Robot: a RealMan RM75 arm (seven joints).
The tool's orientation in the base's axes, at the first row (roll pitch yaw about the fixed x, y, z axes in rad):
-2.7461, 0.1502, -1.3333
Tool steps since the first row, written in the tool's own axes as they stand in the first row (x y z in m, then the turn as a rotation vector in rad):
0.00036, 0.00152, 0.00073, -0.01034, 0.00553, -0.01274
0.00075, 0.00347, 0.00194, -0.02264, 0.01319, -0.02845
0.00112, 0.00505, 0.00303, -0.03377, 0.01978, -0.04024
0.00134, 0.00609, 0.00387, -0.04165, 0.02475, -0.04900
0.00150, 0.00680, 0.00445, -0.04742, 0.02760, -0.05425
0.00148, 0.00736, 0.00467, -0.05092, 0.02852, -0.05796
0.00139, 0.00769, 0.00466, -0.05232, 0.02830, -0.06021
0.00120, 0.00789, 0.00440, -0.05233, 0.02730, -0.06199
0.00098, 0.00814, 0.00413, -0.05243, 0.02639, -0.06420
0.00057, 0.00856, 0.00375, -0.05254, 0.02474, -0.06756
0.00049, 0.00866, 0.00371, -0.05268, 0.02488, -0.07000
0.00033, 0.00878, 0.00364, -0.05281, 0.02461, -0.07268
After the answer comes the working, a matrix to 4 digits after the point.
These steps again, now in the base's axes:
-0.00105, -0.00043, -0.00130, -0.01180, 0.00618, 0.01106
-0.00232, -0.00084, -0.00320, -0.02700, 0.01324, 0.02432
-0.00330, -0.00121, -0.00486, -0.03963, 0.02022, 0.03423
-0.00391, -0.00140, -0.00605, -0.04898, 0.02502, 0.04151
-0.00432, -0.00154, -0.00688, -0.05471, 0.02893, 0.04608
-0.00476, -0.00156, -0.00729, -0.05763, 0.03131, 0.04964
-0.00508, -0.00153, -0.00739, -0.05853, 0.03218, 0.05199
-0.00540, -0.00143, -0.00720, -0.05823, 0.03195, 0.05399
-0.00577, -0.00132, -0.00702, -0.05818, 0.03170, 0.05637
-0.00638, -0.00108, -0.00677, -0.05785, 0.03131, 0.06008
-0.00650, -0.00103, -0.00676, -0.05884, 0.03088, 0.06227
-0.00667, -0.00091, -0.00672, -0.05955, 0.03044, 0.06484

The tool's axes in the first row as the columns of a matrix, in the base's axes (rounded; the answer above uses it unrounded):
0.2326, -0.9105, 0.3420
-0.9610, -0.1611, 0.2248
-0.1496, -0.3809, -0.9124

